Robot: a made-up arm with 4 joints.
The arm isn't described. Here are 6 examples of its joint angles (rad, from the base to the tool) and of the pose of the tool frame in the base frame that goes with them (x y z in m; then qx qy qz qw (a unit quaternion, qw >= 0)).
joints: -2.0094 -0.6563 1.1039 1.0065
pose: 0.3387 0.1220 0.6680 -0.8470 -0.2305 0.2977 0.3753
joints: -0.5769 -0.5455 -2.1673 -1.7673
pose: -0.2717 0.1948 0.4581 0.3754 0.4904 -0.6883 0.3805
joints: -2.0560 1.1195 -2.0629 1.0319
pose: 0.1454 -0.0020 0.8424 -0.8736 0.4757 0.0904 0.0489
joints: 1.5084 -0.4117 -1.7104 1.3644
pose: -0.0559 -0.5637 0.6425 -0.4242 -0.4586 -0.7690 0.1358
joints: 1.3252 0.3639 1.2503 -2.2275
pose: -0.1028 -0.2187 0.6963 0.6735 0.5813 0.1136 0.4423
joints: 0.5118 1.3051 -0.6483 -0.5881
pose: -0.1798 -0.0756 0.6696 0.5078 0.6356 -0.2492 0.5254
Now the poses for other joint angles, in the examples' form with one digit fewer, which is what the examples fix.
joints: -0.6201 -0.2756 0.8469 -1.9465
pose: -0.067 0.144 0.643 0.839 -0.363 0.056 0.401
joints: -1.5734 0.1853 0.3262 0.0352
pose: 0.193 0.175 0.703 0.189 -0.793 0.007 0.579
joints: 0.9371 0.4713 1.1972 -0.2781
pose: -0.172 -0.183 0.707 0.724 -0.218 0.609 0.239
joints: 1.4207 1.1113 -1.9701 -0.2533
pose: -0.089 -0.268 0.792 -0.193 0.848 -0.281 0.407
